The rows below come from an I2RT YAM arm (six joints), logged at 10 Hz.
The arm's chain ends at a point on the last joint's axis. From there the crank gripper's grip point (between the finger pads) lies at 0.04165 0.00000 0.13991 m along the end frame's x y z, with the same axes.
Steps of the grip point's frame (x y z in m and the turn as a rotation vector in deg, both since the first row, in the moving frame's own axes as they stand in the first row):
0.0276 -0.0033 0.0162 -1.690 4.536 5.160
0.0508 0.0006 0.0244 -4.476 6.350 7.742
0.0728 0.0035 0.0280 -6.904 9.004 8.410
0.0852 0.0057 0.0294 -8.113 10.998 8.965
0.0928 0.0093 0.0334 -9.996 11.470 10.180
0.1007 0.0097 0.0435 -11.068 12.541 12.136
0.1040 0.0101 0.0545 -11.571 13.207 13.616
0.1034 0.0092 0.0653 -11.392 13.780 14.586
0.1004 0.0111 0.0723 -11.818 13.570 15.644
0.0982 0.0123 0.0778 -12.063 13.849 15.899
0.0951 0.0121 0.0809 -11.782 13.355 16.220
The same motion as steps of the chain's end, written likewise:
0.0170 -0.0116 0.0200 -1.690 4.536 5.160
0.0368 -0.0167 0.0305 -4.476 6.350 7.742
0.0532 -0.0205 0.0376 -6.904 9.004 8.410
0.0615 -0.0218 0.0417 -8.113 10.998 8.965
0.0689 -0.0237 0.0471 -9.996 11.470 10.180
0.0755 -0.0277 0.0592 -11.068 12.541 12.136
0.0781 -0.0299 0.0713 -11.571 13.207 13.616
0.0767 -0.0314 0.0828 -11.392 13.780 14.586
0.0748 -0.0314 0.0898 -11.818 13.570 15.644
0.0722 -0.0311 0.0958 -12.063 13.849 15.899
0.0702 -0.0308 0.0982 -11.782 13.355 16.220

